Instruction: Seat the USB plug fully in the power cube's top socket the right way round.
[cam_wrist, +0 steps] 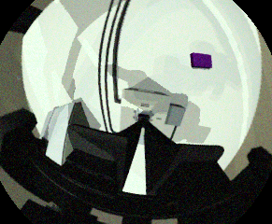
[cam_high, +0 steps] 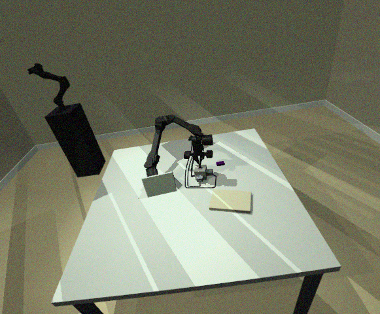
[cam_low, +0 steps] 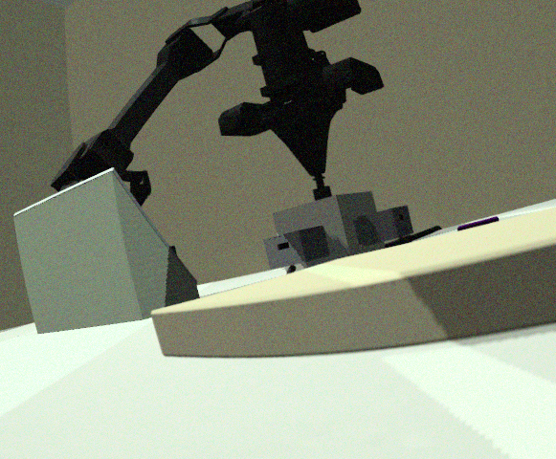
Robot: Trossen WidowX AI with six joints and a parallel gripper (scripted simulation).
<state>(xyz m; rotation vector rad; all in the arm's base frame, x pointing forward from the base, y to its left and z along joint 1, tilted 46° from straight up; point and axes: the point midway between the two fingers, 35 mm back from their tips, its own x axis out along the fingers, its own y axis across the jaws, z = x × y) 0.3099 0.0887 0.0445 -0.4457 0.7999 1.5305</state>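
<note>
My gripper tip is 20 mm above the dark USB plug. Also, from my gripper tip: flat cream slab (270 mm to the right, 160 mm ahead, 90 mm below); purple block (150 mm ahead, 110 mm to the left, 100 mm below).
</note>
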